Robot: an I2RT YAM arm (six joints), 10 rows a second.
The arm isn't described. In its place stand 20 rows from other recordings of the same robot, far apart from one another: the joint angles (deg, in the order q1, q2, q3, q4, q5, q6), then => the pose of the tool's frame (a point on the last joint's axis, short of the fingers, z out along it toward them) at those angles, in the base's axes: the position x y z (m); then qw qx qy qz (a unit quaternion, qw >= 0).
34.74, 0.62, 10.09, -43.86, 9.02, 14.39 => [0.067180 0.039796 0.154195 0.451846 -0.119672 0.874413 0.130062]
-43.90, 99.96, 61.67, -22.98, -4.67, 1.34 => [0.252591 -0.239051 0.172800 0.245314 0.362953 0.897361 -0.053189]
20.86, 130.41, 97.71, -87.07, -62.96, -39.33 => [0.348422 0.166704 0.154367 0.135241 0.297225 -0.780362 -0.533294]
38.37, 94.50, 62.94, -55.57, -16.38, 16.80 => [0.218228 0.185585 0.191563 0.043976 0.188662 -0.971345 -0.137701]
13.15, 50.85, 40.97, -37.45, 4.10, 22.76 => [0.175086 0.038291 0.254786 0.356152 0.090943 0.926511 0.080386]
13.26, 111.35, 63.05, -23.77, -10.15, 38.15 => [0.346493 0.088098 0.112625 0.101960 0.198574 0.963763 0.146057]
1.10, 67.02, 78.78, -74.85, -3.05, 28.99 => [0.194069 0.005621 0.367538 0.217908 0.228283 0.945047 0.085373]
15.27, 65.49, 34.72, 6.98, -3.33, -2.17 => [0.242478 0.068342 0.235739 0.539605 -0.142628 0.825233 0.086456]
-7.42, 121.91, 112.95, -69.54, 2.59, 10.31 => [0.428914 -0.057480 0.251352 0.100698 0.155530 0.982483 -0.019953]
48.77, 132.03, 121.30, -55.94, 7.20, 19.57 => [0.327580 0.367028 0.222555 0.201494 -0.234091 0.949053 0.062457]
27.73, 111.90, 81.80, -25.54, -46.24, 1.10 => [0.356420 0.216411 0.206076 0.169711 -0.315220 0.828319 0.430954]
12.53, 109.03, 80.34, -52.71, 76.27, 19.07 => [0.361013 0.044807 0.216568 0.224411 0.090965 0.780426 -0.576455]
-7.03, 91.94, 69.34, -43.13, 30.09, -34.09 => [0.316659 -0.057032 0.243051 0.100956 -0.167834 0.930707 -0.308908]
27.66, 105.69, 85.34, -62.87, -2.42, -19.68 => [0.313646 0.166086 0.229918 0.057509 -0.401820 0.913565 0.025143]
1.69, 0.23, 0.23, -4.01, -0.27, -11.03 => [0.110278 0.003422 0.166897 0.679809 -0.082619 0.726732 -0.053803]
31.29, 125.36, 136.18, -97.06, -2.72, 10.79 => [0.348928 0.214046 0.324403 0.022094 -0.178564 0.983095 0.033915]
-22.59, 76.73, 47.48, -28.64, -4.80, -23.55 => [0.241816 -0.097382 0.210362 0.269989 -0.019624 0.960023 -0.071252]
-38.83, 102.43, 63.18, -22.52, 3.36, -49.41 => [0.276274 -0.225046 0.166255 0.155201 -0.082256 0.965922 -0.190111]
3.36, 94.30, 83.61, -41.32, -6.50, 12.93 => [0.358139 0.025064 0.304074 0.314089 0.060359 0.942275 0.099105]
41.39, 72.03, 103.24, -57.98, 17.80, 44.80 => [0.167243 0.132887 0.494295 0.468193 0.106097 0.838551 0.257626]
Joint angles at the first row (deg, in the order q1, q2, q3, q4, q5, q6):
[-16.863, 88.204, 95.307, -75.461, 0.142, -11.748]
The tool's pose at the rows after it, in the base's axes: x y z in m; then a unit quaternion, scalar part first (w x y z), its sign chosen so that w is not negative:
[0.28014 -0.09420 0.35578 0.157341 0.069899 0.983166 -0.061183]
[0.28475 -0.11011 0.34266 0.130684 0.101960 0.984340 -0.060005]
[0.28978 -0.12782 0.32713 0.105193 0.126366 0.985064 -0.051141]
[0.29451 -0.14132 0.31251 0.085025 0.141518 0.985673 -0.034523]
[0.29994 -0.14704 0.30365 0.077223 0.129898 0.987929 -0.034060]
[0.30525 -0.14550 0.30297 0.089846 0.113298 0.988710 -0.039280]
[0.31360 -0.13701 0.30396 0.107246 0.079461 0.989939 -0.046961]
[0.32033 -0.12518 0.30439 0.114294 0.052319 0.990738 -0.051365]
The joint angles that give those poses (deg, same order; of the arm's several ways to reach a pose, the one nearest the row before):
[-18.305, 90.148, 95.284, -75.832, 2.328, -10.568]
[-20.819, 92.685, 95.178, -76.183, 2.765, -9.388]
[-23.550, 95.656, 95.089, -76.183, 2.240, -9.190]
[-25.540, 98.411, 95.068, -76.161, 0.863, -9.278]
[-26.021, 100.116, 95.089, -75.330, 0.885, -11.115]
[-25.387, 100.335, 95.067, -73.516, 0.929, -12.404]
[-23.485, 100.335, 95.089, -71.352, 1.104, -14.437]
[-21.190, 100.333, 95.089, -70.435, 1.497, -15.332]

